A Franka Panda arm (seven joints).
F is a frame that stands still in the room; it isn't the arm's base.
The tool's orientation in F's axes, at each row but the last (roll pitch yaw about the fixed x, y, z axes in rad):
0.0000, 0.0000, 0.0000
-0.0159, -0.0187, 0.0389
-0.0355, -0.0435, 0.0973
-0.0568, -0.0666, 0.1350
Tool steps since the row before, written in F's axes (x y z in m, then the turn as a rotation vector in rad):
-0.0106, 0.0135, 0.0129, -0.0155, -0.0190, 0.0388
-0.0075, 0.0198, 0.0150, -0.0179, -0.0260, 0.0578
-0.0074, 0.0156, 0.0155, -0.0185, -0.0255, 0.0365
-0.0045, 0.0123, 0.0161, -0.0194, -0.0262, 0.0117
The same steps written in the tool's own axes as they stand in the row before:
-0.0106, 0.0135, 0.0129, -0.0155, -0.0190, 0.0388
-0.0064, 0.0198, 0.0154, -0.0178, -0.0262, 0.0577
-0.0052, 0.0157, 0.0163, -0.0193, -0.0249, 0.0365
-0.0017, 0.0119, 0.0170, -0.0219, -0.0241, 0.0118

